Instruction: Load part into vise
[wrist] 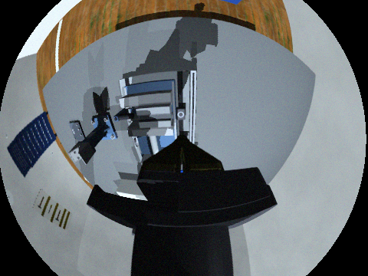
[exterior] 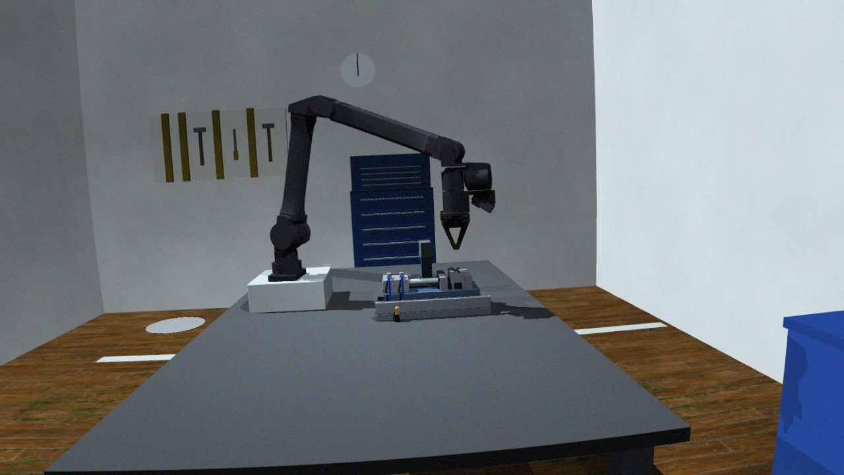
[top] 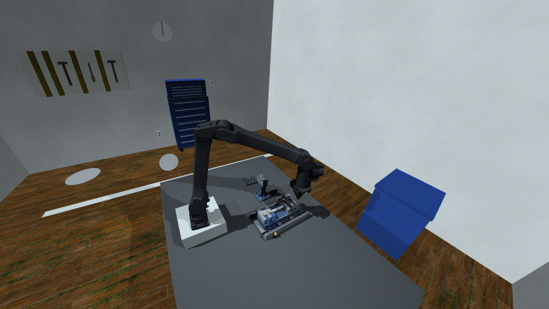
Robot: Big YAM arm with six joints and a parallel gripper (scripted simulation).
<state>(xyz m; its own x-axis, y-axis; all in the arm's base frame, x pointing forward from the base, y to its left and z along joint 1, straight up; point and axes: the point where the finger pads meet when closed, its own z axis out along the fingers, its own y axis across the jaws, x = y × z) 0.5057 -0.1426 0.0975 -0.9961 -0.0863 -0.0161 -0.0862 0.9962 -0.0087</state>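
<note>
The part is 5 cm to the left of my hand and 8 cm below it. The rest, counted from my hand: air cylinder 17 cm behind, 5 cm to the left, 10 cm below; vise 7 cm behind, 6 cm to the left, 14 cm below.
</note>
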